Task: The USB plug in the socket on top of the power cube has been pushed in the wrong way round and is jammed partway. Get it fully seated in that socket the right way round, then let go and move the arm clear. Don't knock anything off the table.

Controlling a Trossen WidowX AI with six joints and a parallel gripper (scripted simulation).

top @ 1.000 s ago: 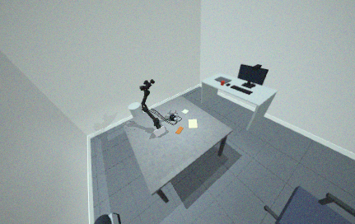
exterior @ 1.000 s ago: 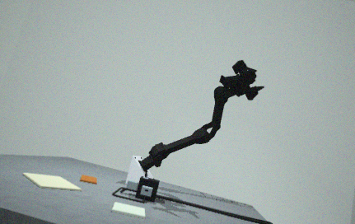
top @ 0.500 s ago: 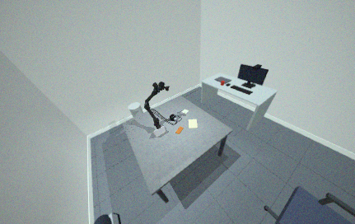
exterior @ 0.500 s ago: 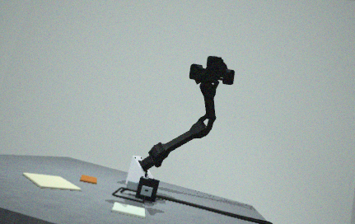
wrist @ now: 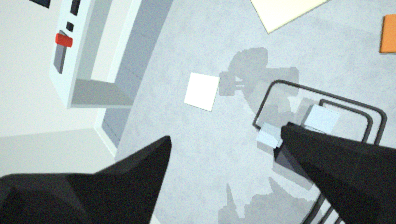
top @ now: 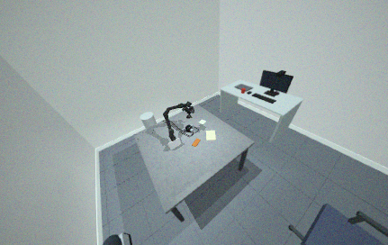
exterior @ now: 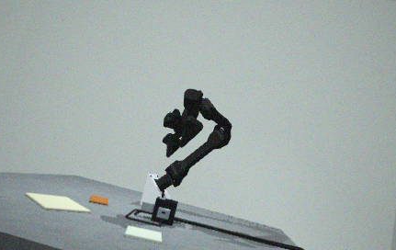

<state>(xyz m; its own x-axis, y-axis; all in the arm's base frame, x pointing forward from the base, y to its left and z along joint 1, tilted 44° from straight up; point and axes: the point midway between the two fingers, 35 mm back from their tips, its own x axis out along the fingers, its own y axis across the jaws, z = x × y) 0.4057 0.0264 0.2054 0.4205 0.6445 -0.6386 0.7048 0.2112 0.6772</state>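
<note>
Right now my gripper tip is 100 mm past the USB socket, 30 mm to the left of it and 170 mm above it. Also, from my gripper tip: pale card: 160 mm ahead, 30 mm to the left, 240 mm below; then orange card: 140 mm behind, 290 mm to the right, 240 mm below; then cream pad: 100 mm ahead, 300 mm to the right, 240 mm below.
</note>
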